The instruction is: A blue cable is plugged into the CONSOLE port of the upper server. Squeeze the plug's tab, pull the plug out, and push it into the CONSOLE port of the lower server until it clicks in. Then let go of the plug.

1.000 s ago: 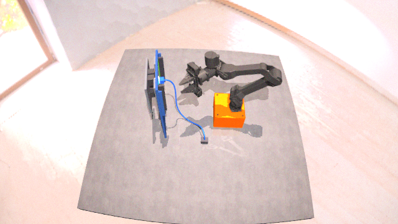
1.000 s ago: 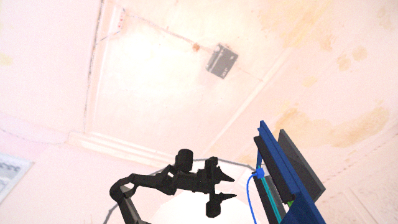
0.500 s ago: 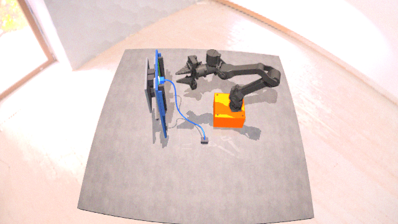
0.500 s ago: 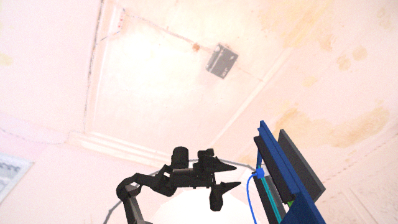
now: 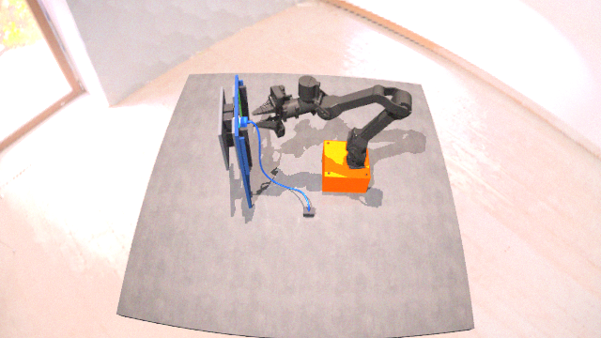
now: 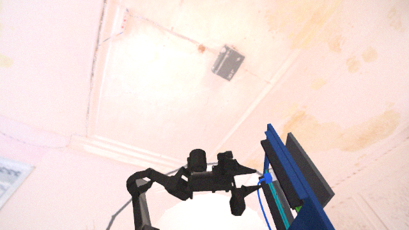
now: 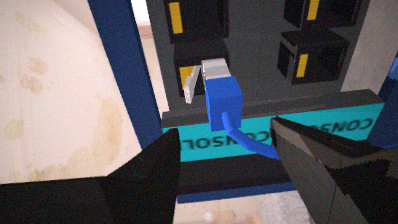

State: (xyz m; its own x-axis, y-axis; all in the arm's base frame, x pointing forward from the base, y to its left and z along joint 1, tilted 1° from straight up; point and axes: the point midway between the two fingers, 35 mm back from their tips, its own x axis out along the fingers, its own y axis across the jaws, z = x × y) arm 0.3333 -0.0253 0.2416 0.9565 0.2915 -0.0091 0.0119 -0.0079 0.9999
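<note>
Now: the cable plug 60 mm ahead of my gripper tip and 10 mm above it. The rest, counted from my gripper tip: black block (330 mm below, 170 mm behind, 160 mm to the left).
</note>
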